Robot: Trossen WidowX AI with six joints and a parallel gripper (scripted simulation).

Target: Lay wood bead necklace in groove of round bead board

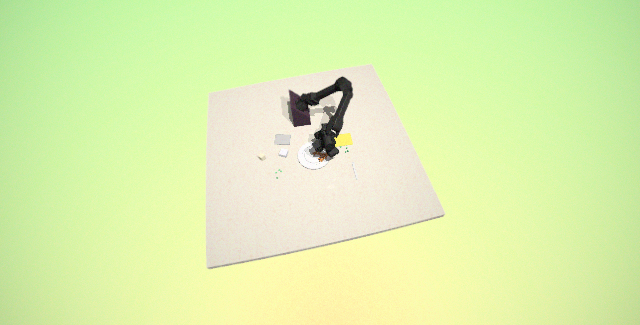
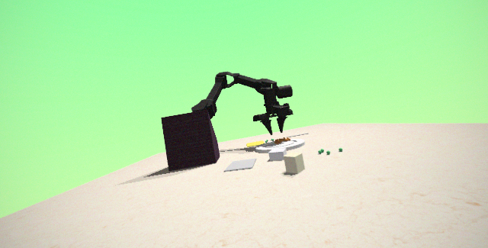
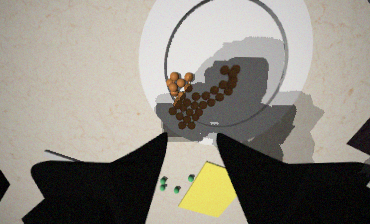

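My gripper tip is now 80 mm to the left of the round white bead board, 30 mm above it and 10 mm past it. From my gripper tip the other things lie so: thin white strip (150 mm to the left, 140 mm ahead, 40 mm below); yellow card (120 mm to the left, 100 mm behind, 40 mm below); grey flat plate (260 mm to the right, 170 mm behind, 40 mm below).
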